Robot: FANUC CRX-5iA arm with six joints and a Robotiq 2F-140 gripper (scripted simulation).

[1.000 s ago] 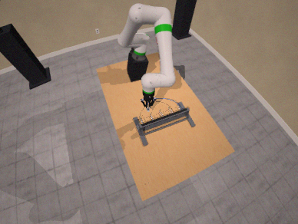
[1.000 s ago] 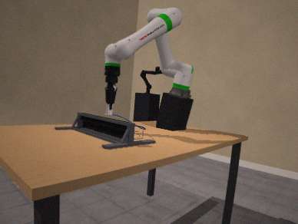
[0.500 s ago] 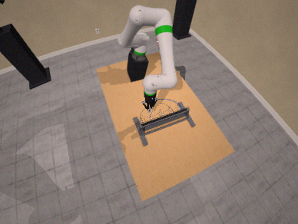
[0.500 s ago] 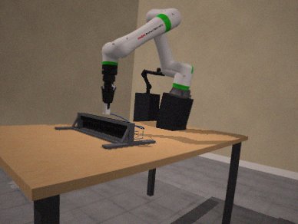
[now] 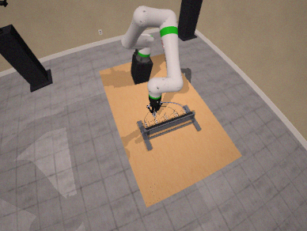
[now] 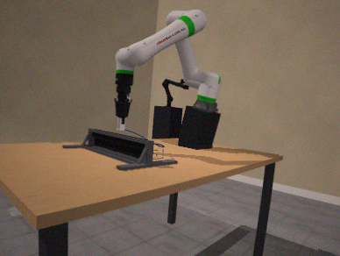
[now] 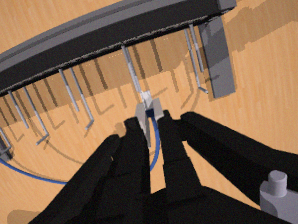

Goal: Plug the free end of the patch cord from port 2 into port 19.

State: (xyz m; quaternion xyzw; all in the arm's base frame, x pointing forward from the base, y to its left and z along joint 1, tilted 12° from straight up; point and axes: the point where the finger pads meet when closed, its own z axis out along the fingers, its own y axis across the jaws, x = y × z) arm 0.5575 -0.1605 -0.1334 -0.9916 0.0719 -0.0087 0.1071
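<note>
The plug is 1 cm ahead of my hand and 3 cm below it.
</note>
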